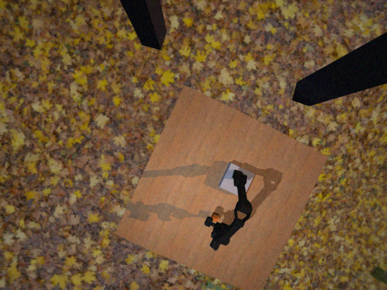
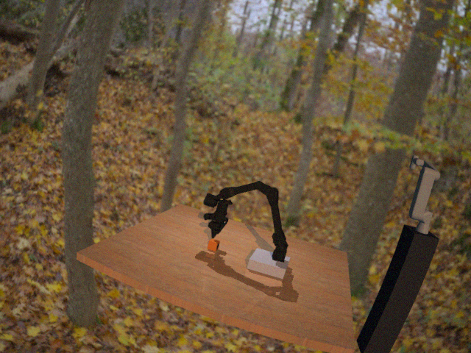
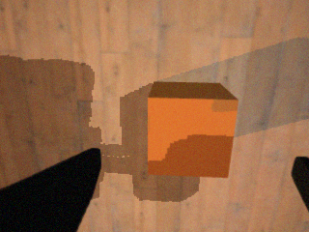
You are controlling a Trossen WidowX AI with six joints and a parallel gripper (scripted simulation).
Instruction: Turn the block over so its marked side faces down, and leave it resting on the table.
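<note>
Right now my gripper tip is 20 mm past the orange block and 50 mm above it.
</note>
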